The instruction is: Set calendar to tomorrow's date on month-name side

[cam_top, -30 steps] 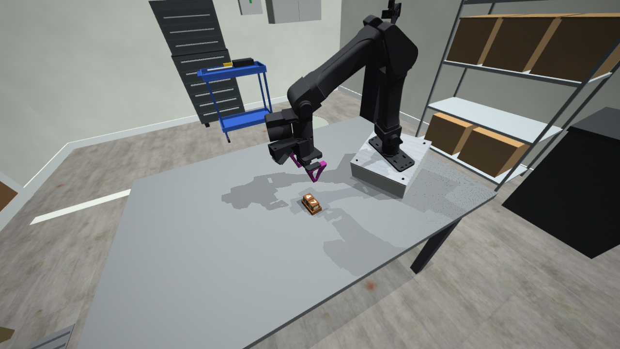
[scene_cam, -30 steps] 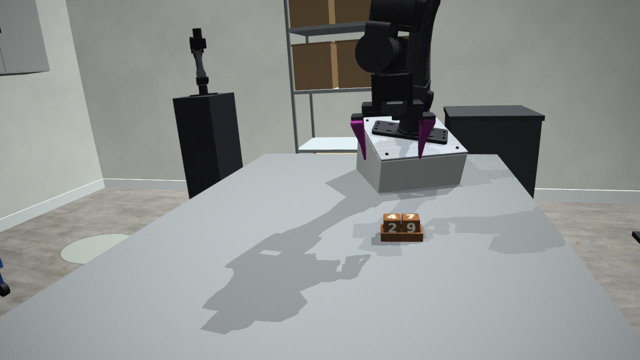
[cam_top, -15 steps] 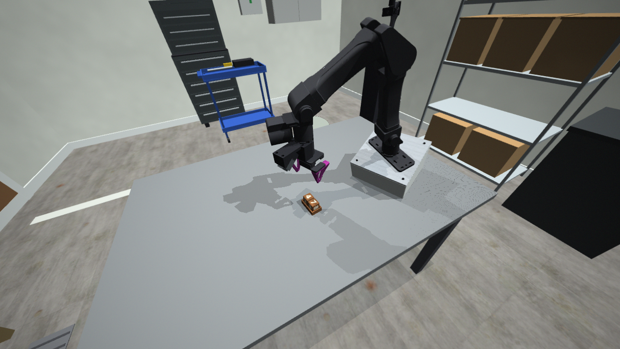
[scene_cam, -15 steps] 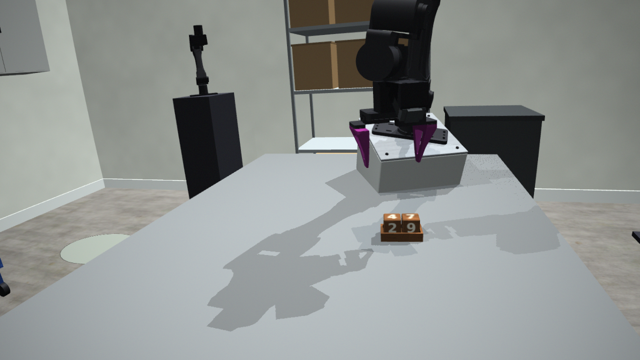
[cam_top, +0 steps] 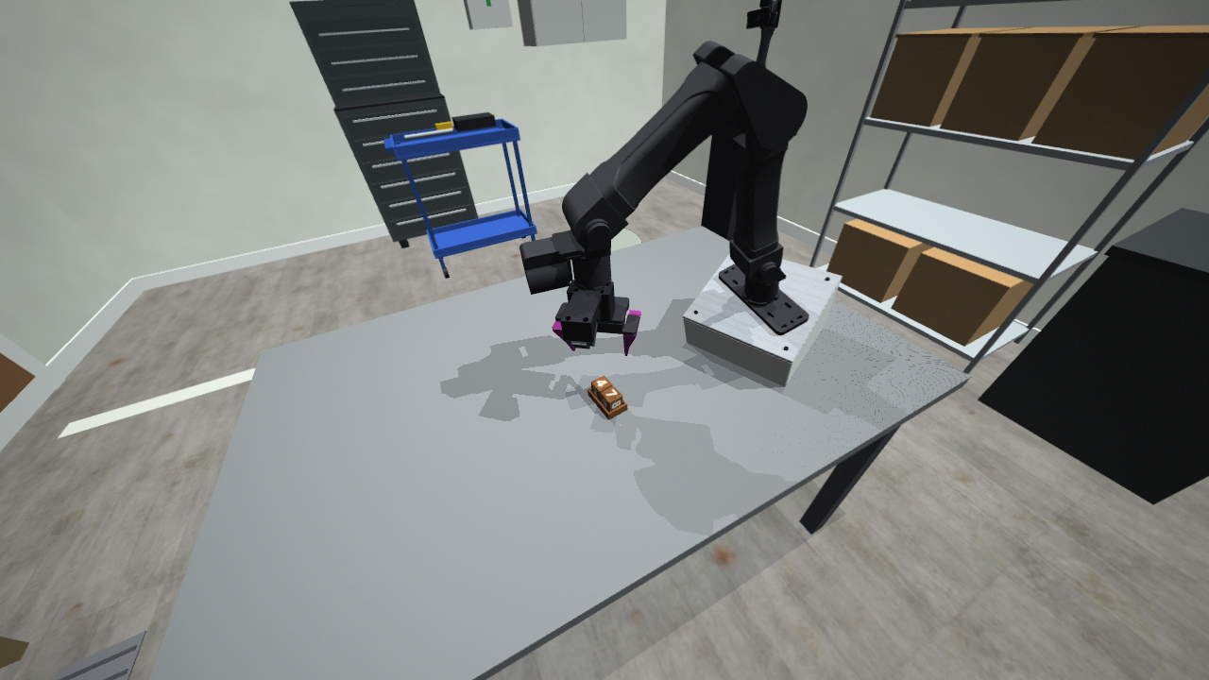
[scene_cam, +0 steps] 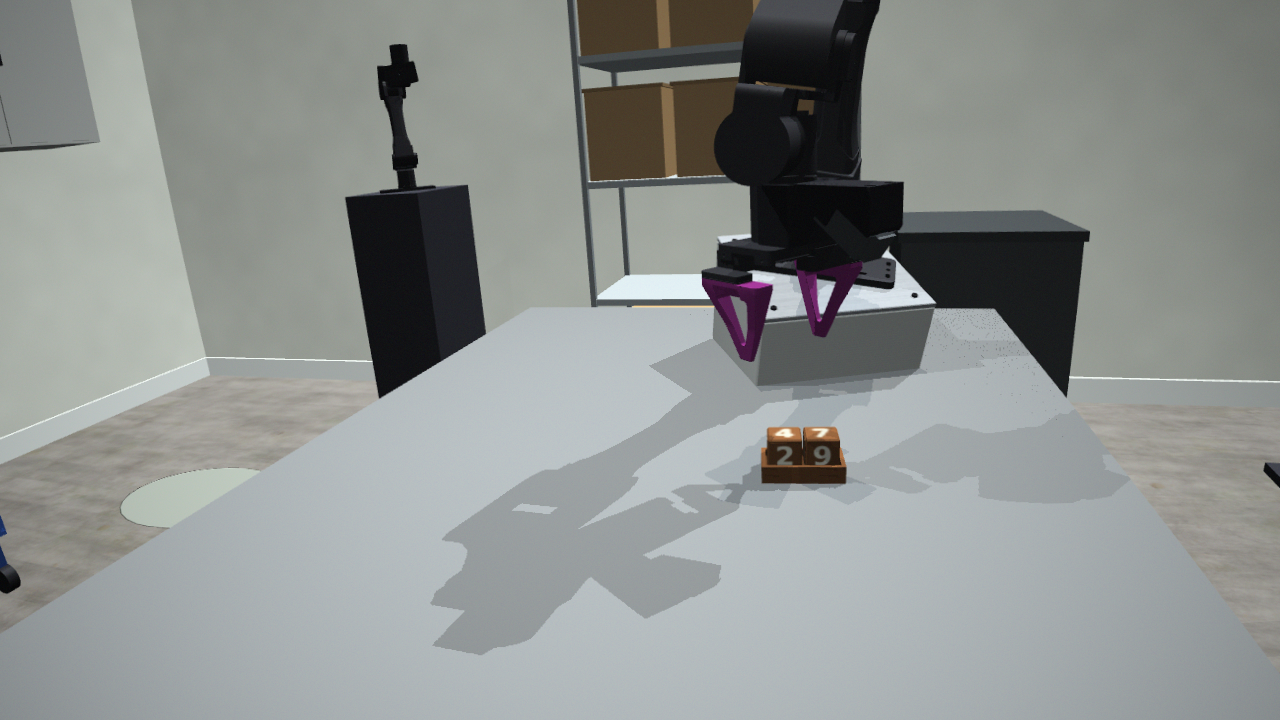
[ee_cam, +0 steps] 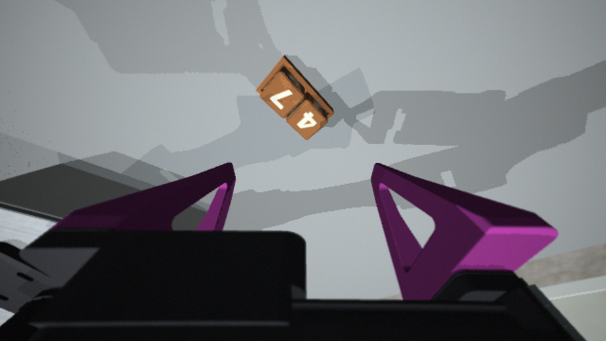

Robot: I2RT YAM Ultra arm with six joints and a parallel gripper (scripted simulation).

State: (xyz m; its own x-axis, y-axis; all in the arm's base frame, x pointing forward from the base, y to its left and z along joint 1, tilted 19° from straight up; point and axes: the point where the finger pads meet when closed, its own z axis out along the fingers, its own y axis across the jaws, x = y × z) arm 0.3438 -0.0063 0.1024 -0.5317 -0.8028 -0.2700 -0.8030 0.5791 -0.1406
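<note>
Now: the brown wooden tray 120 mm below my hand and 20 mm to the left of it.
</note>
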